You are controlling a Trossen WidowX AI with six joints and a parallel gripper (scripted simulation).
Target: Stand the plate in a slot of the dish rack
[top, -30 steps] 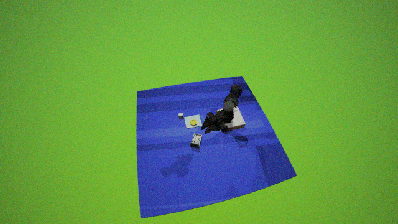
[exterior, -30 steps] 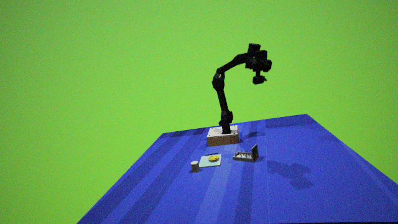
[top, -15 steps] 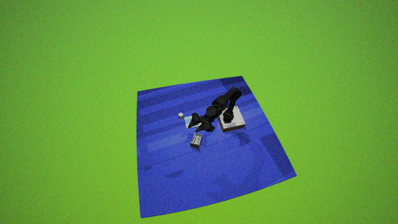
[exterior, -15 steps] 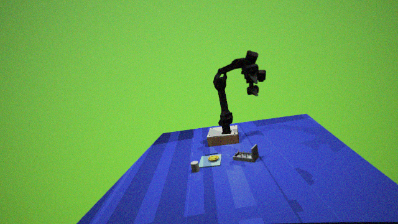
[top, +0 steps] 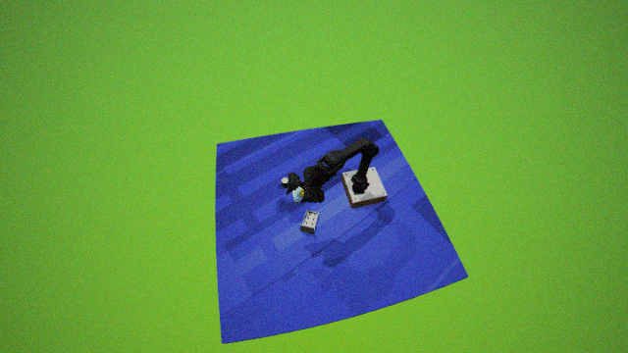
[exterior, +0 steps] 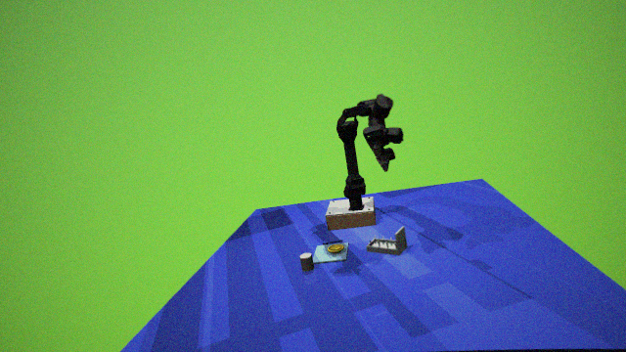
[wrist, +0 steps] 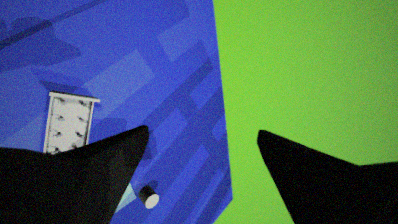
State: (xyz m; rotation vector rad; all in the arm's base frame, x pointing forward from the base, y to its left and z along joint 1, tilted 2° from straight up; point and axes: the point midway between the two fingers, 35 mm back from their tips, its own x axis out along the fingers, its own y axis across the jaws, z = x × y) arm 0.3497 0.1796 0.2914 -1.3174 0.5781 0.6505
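Right now the yellow plate is 32 cm below my gripper tip, 23 cm to the right of it and 6 cm behind it. Also, from my gripper tip: grey dish rack (31 cm below, 8 cm behind, 4 cm to the right).
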